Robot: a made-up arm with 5 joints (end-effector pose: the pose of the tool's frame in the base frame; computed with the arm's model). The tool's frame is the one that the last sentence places.
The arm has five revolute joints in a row. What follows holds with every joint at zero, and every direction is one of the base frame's.
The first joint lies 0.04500 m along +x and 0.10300 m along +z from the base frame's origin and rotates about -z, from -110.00 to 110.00 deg.
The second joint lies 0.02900 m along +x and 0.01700 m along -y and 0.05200 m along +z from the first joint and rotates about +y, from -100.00 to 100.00 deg.
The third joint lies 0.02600 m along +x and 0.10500 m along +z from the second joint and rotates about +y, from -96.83 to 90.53 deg.
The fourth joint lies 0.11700 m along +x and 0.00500 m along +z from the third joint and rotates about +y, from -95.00 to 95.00 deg.
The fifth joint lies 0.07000 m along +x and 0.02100 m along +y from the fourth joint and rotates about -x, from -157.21 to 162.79 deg.
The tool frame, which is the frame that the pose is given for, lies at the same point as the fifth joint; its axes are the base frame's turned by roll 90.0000, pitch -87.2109 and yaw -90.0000 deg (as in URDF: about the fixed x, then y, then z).
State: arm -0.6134 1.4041 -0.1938 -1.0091 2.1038
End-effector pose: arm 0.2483 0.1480 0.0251 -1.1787 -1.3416 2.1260
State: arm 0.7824 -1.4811 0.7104 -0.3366 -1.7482
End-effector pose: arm 0.0751 -0.0243 0.3380 1.4279 -2.5693 -0.6664
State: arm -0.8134 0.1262 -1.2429 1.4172 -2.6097
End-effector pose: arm 0.1669 0.1348 0.3425 1.4240 0.2372 -1.5613
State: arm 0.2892 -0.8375 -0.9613 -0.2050 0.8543
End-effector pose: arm -0.0423 0.0302 0.4210 1.4151 2.3216 0.1527
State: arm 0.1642 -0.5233 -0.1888 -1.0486 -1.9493
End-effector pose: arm 0.1158 -0.0077 0.4079 -2.4142 1.8502 -0.2556
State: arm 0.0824 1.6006 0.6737 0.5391 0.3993
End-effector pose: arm 0.0404 0.0044 0.0109 0.2677 1.2168 0.2327
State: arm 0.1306 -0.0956 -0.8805 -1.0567 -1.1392
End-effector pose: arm 0.1199 -0.0058 0.4244 -1.3866 2.3740 -0.3961
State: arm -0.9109 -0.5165 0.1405 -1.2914 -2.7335
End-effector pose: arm 0.1031 0.0815 0.3764 -2.9655 -0.8391 -0.1199
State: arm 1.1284 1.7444 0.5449 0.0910 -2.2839
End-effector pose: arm 0.0503 -0.0019 -0.0284 0.6421 -0.9344 2.6128
